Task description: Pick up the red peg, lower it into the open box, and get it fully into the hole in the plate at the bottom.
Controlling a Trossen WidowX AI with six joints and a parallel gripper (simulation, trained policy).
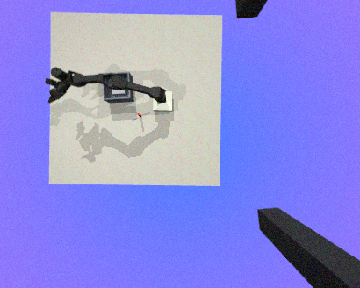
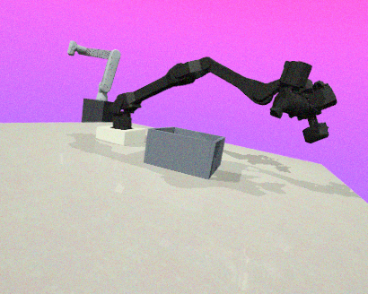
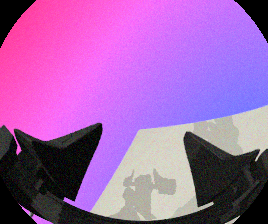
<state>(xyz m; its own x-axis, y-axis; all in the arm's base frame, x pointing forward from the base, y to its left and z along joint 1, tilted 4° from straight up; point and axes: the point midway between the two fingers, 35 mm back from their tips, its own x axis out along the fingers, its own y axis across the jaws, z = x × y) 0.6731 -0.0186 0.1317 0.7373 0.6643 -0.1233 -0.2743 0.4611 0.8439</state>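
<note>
Right now my gripper tip is 52 cm past the red peg, 18 cm above it and 10 cm to the right of it. Round my gripper tip: grey box: 38 cm behind, 19 cm below, 11 cm to the right; then plate: 38 cm behind, 18 cm below, 11 cm to the right.
</note>
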